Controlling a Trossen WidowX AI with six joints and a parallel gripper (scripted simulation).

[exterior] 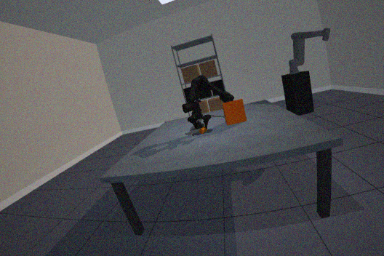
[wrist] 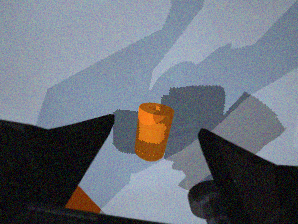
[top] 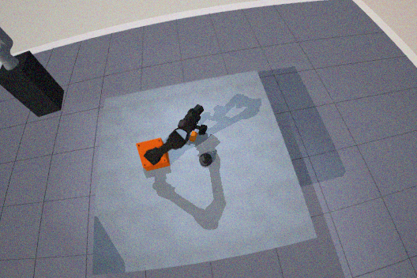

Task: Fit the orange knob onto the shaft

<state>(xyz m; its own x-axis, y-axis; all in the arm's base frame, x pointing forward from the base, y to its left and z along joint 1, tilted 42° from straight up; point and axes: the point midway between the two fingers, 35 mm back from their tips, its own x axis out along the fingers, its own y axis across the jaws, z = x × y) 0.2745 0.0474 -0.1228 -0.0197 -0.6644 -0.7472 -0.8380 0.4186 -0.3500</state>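
Right now the orange knob is 20 mm below my gripper tip, 10 mm to the right of it and 10 mm behind it. Also, from my gripper tip: dark round pedestal 200 mm to the right, 30 mm ahead, 10 mm below.
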